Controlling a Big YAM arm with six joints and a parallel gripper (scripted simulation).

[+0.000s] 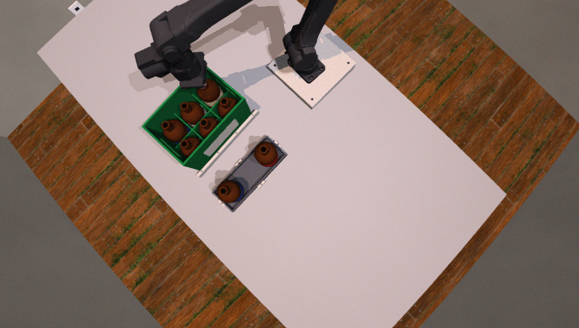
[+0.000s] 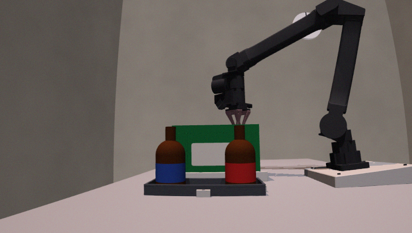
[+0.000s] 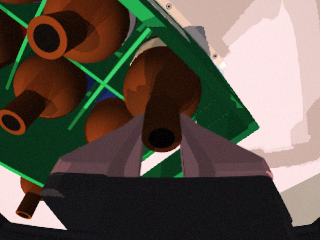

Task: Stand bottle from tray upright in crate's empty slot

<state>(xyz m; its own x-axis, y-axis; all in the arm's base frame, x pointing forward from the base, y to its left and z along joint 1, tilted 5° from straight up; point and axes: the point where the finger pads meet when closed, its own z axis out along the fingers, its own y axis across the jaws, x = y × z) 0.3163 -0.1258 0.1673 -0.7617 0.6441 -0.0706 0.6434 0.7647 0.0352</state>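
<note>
My hand is 90 mm above the green crate, 80 mm short of it and 50 mm to the right of it. The rest, counted from my hand: dark tray 280 mm to the left, 160 mm below, 80 mm ahead.
</note>
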